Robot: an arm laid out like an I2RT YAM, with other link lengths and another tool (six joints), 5 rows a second.
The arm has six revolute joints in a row. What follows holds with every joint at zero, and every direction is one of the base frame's.
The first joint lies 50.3 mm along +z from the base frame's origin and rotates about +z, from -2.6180 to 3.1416 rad.
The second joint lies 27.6 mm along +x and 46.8 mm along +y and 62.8 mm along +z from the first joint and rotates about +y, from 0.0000 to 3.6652 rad.
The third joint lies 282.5 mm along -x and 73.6 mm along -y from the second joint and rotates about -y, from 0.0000 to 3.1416 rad.
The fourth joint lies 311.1 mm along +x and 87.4 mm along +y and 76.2 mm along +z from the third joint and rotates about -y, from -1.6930 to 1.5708 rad.
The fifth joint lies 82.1 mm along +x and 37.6 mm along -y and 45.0 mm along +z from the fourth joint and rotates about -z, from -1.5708 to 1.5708 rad.
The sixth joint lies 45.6 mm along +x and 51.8 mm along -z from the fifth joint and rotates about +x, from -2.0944 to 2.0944 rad.
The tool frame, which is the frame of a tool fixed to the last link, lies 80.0 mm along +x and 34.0 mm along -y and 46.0 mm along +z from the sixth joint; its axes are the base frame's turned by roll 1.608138, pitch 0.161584 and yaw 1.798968 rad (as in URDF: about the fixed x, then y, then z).
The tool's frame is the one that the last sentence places.
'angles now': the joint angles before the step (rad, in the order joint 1, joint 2, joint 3, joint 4, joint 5, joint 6). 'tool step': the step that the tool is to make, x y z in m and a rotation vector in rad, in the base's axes. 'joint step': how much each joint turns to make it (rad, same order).
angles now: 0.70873, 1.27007, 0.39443, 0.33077, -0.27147, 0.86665
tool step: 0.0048, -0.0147, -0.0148, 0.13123, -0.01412, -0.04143
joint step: -0.05805, 0.05333, -0.09819, 0.26820, -0.05820, 0.07811
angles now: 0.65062, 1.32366, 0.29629, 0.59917, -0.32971, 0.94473
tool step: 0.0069, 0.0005, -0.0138, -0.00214, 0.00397, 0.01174
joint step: -0.02016, 0.09099, 0.00910, 0.07285, -0.02924, -0.01358
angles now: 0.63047, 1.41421, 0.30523, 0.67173, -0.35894, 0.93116
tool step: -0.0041, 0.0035, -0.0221, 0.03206, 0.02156, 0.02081
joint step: 0.00153, 0.11997, -0.01819, 0.15033, -0.03366, 0.02904
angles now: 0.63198, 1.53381, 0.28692, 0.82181, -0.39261, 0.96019
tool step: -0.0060, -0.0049, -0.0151, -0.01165, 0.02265, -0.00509
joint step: -0.00006, 0.04457, -0.02015, 0.04192, 0.00288, 0.00620
